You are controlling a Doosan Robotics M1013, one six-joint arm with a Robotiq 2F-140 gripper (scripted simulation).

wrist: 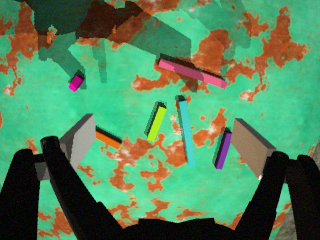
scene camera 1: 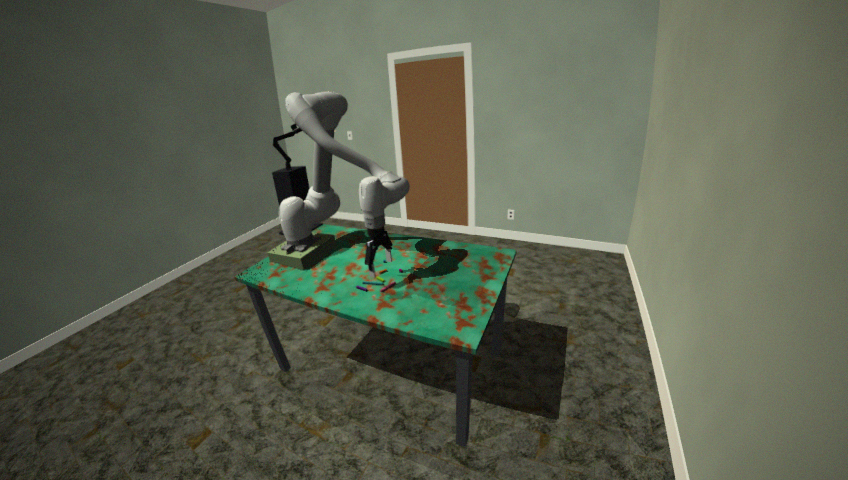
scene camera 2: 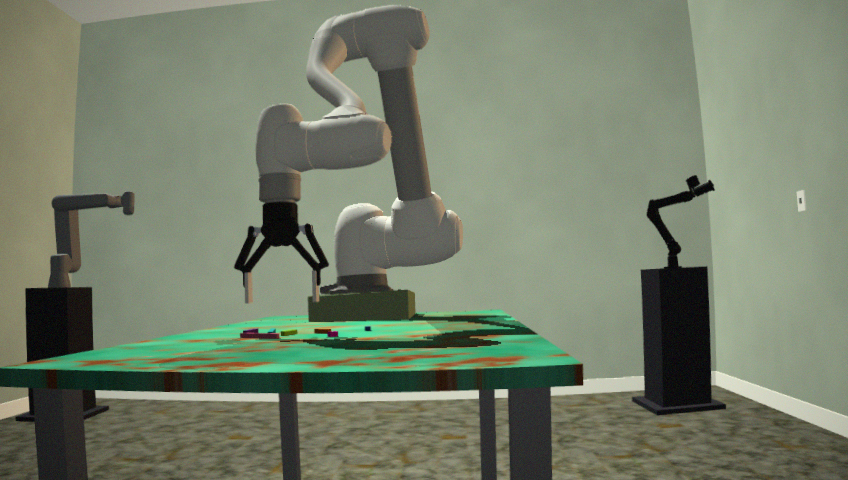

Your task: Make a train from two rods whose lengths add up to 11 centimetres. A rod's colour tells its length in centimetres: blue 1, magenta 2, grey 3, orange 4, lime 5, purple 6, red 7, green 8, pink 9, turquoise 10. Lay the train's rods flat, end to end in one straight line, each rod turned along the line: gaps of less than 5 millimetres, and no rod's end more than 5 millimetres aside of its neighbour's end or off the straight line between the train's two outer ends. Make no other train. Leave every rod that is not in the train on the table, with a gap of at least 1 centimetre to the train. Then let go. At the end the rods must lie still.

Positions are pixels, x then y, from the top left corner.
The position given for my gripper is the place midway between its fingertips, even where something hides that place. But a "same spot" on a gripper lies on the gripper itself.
my gripper: wrist; scene camera 1 381,268; scene camera 2
same spot on my gripper: (wrist: 80,208) = (scene camera 2: 297,245)
